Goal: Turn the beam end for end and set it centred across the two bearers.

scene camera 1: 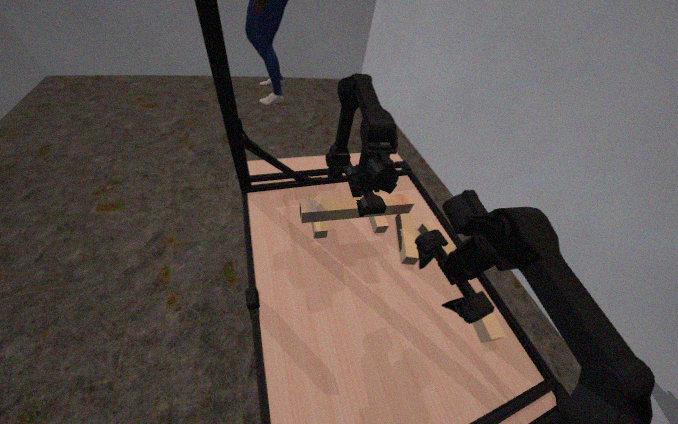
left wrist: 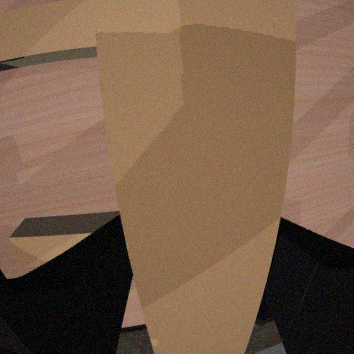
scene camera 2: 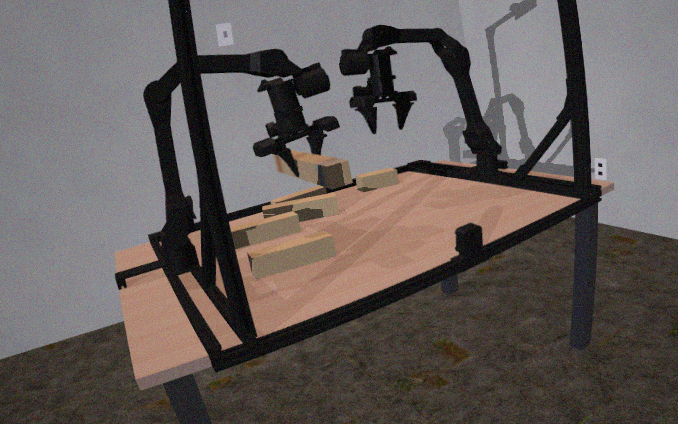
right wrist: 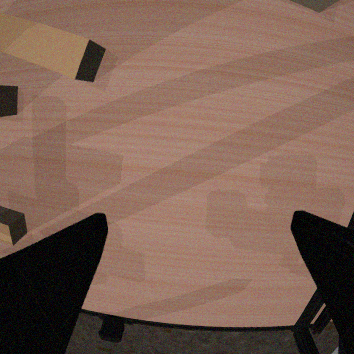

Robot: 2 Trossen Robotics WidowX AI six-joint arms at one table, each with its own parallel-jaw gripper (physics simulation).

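Frame: origin at the left arm's base, x up, y ahead, z left, level; metres.
Seen in the pictures: left gripper, between the fingertips: [scene camera 1: 358, 210] [left wrist: 188, 214]; right gripper, between the fingertips: [scene camera 1: 431, 285] [scene camera 2: 387, 131] [right wrist: 201, 222]; left arm's base, origin of its link: [scene camera 1: 334, 173] [scene camera 2: 182, 268]; right arm's base, origin of its link: [scene camera 2: 488, 173].
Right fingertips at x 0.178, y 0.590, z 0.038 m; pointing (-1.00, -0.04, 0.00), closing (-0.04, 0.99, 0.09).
Observation:
Offsets run from my right fingertips to a thing's top centre.
The long pale wooden beam {dx -0.003, dy -0.277, dz -0.077 m} [scene camera 1: 332, 213] [scene camera 2: 309, 169] [left wrist: 200, 150] is in the air, crosswise over two short wooden bearers {dx -0.154, dy -0.382, dz -0.164 m} [scene camera 1: 319, 231] {dx -0.154, dy -0.358, dz +0.058 m} [scene camera 1: 379, 224] [scene camera 2: 292, 256] [scene camera 2: 270, 230]. A faint bluish patch shows near its left end in scene camera 1. My left gripper [scene camera 1: 371, 205] [scene camera 2: 307, 164] [left wrist: 188, 214] is shut on the beam, between the beam's middle and its right end in scene camera 1. The bearers' dark ends show at the left of the right wrist view. My right gripper [scene camera 1: 434, 285] [scene camera 2: 387, 131] [right wrist: 201, 222] is open and empty, high above the table.
Another wooden block {dx -0.148, dy -0.226, dz +0.129 m} [scene camera 1: 410, 242] [scene camera 2: 320, 206] [right wrist: 45, 46] lies beside the bearers, with a thinner piece {dx -0.154, dy -0.176, dz +0.242 m} [scene camera 2: 300, 194] behind it. A further block {dx -0.151, dy +0.092, dz +0.230 m} [scene camera 1: 490, 327] [scene camera 2: 377, 179] lies near the table's back edge. A black frame [scene camera 2: 350, 312] borders the table.

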